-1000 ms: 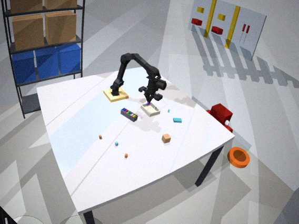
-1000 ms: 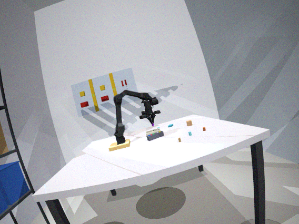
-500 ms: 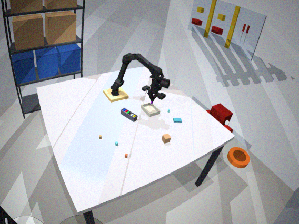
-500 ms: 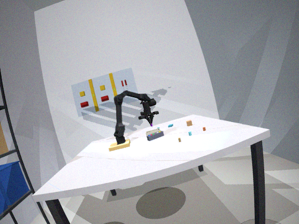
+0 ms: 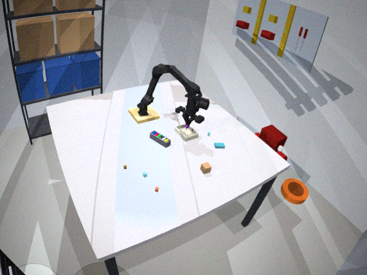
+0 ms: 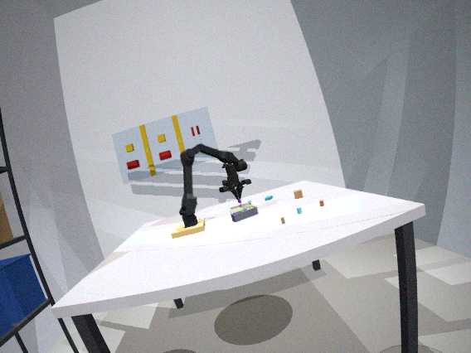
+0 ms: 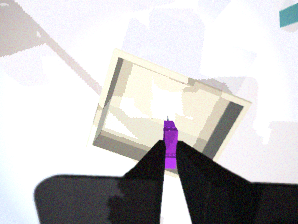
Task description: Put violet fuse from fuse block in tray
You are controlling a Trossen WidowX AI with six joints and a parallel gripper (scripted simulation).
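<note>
Now: gripper tip 10 mm above the violet fuse. Round my gripper tip: pale tray: 60 mm below.
</note>
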